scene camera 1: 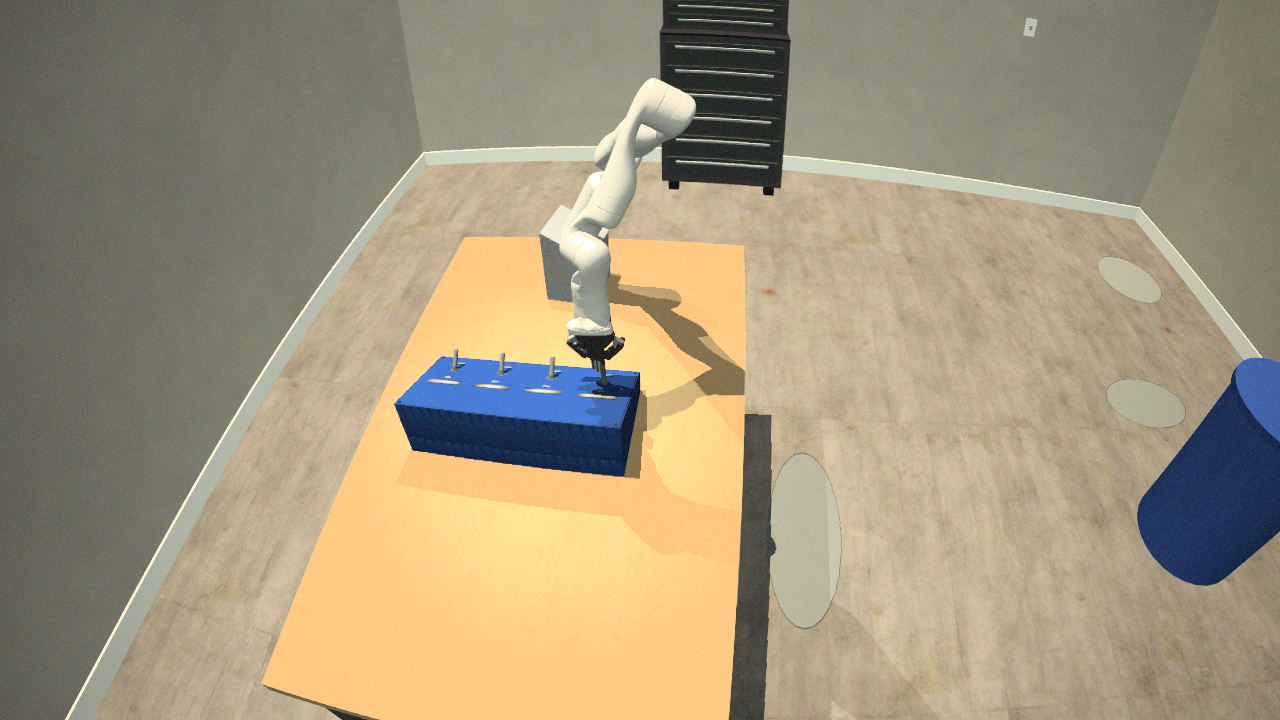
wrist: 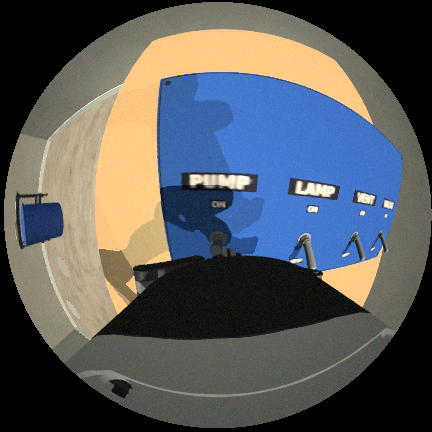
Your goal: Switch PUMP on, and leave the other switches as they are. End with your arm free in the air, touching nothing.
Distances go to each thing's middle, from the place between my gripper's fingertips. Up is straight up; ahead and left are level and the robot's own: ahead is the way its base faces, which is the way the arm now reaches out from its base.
Right now my hand is 160 mm to the left of the blue switch box (scene camera 1: 573,420), 100 mm short of it and 30 mm above it.
